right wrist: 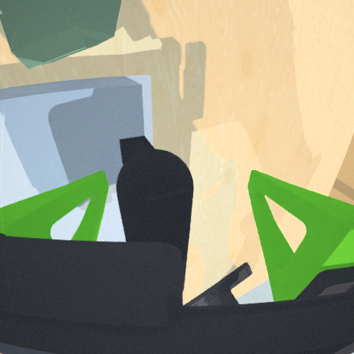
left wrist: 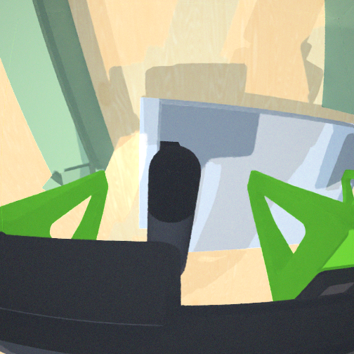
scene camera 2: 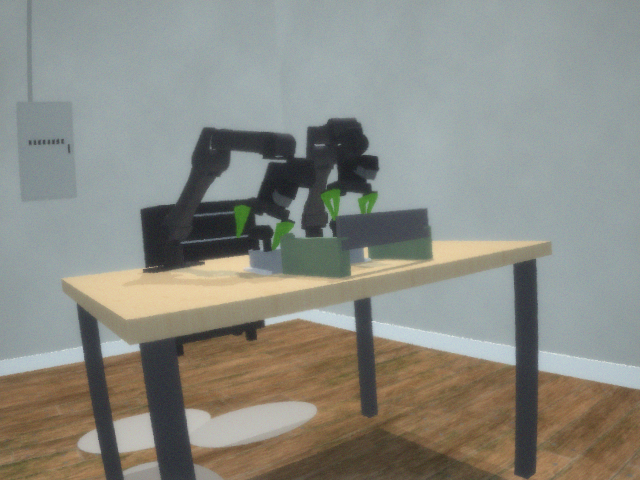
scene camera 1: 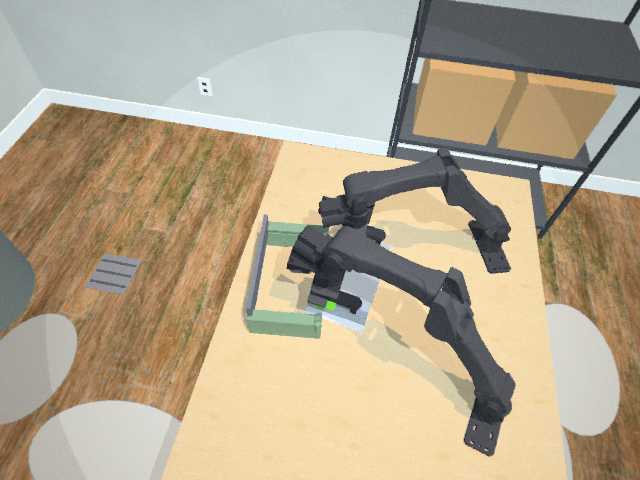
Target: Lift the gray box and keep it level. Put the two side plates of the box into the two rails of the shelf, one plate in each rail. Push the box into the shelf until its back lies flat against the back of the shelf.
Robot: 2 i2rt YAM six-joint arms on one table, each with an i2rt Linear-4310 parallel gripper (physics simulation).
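Seen in the pictures: left gripper, fingertip midpoint: (scene camera 1: 323, 290); right gripper, fingertip midpoint: (scene camera 2: 255, 244) (scene camera 1: 357, 227); left arm's base, origin of the base link: (scene camera 1: 487, 411); right arm's base, origin of the base link: (scene camera 2: 174, 268) (scene camera 1: 488, 246).
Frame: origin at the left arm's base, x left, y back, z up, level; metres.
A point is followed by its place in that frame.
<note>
The gray box (scene camera 1: 356, 295) {x -0.118, y -0.413, z 0.051 m} lies flat on the table at the open end of the shelf, which has a gray back plate (scene camera 1: 256, 266) {x -0.032, y -0.673, z 0.125 m} and two green rails (scene camera 1: 284, 324) {x 0.058, y -0.540, z 0.072 m} (scene camera 1: 291, 233) {x -0.211, y -0.667, z 0.065 m}. My left gripper (scene camera 1: 325, 302) {x -0.062, y -0.489, z 0.105 m} is open, its green fingers standing on either side of a dark handle (left wrist: 173, 189) on the box without gripping it (left wrist: 177, 207). My right gripper (right wrist: 179, 172) is open too, beside the other dark handle (right wrist: 154, 197). In scene camera 2 the left gripper (scene camera 2: 349, 204) and right gripper (scene camera 2: 261, 224) hover above the box (scene camera 2: 266, 260) {x -0.302, y -0.525, z 0.031 m}. In scene camera 1 the right fingers are hidden.
A dark rack (scene camera 1: 516, 77) with two cardboard boxes stands behind the table's far right corner. The arm bases (scene camera 1: 483, 433) {x 0.059, y 0.001, z 0.010 m} (scene camera 1: 493, 252) {x -0.477, y -0.102, z 0.011 m} are bolted near the right table edge. The shelf's back plate stands close to the left table edge.
</note>
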